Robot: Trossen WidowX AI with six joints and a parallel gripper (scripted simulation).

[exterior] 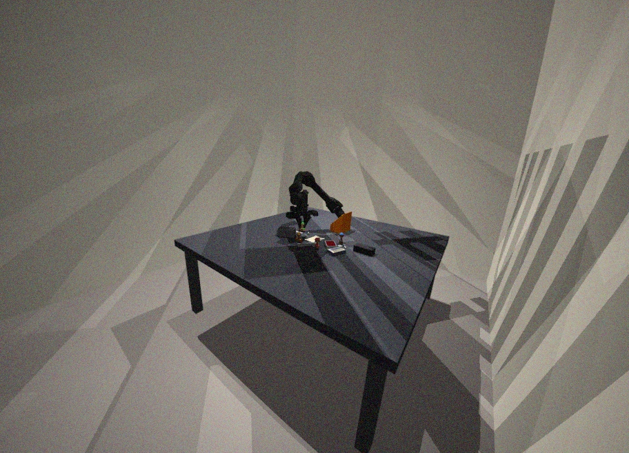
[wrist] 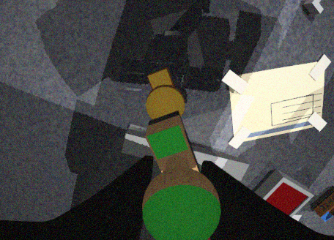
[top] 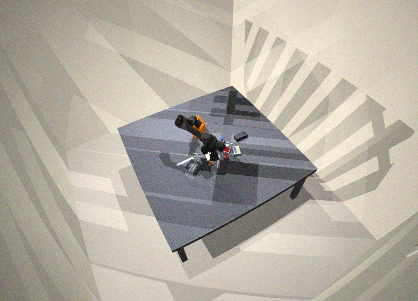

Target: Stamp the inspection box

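My gripper tip is 80 mm past the red ink pad, 160 mm to the right of it and 90 mm above it. Also, from my gripper tip: grey bar (50 mm to the left, 90 mm below); yellow-topped stamp (20 mm to the right, 70 mm below); green-topped PASS stamp (right at my gripper tip).
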